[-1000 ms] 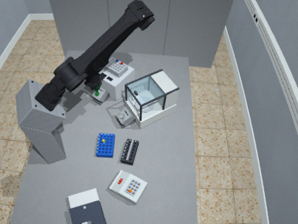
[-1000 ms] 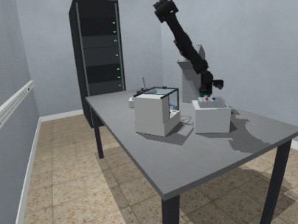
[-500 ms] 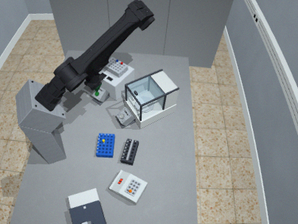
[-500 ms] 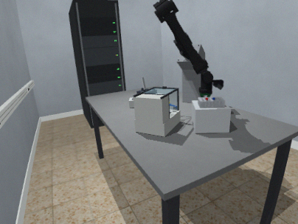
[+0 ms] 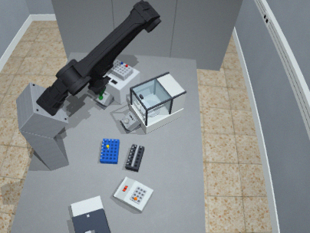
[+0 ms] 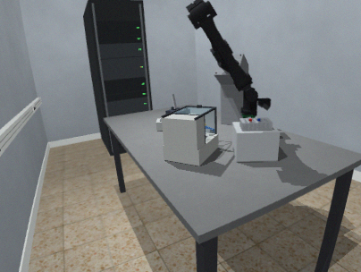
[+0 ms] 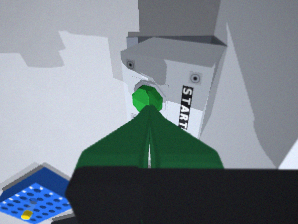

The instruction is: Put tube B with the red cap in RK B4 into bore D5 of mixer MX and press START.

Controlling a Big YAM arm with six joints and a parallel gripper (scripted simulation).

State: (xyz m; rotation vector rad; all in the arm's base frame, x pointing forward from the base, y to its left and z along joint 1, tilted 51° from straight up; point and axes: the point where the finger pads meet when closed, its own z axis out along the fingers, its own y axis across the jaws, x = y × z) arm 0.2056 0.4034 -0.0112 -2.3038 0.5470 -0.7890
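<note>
Now: the green start key 20 mm below my hand. From my hand the other things lie so: grey bore block (170 mm to the left, 60 mm above, 40 mm ahead); blue-capped tube (200 mm to the left, 60 mm above, 40 mm ahead); yellow-capped tube (250 mm to the right, 180 mm ahead, 60 mm below).
</note>
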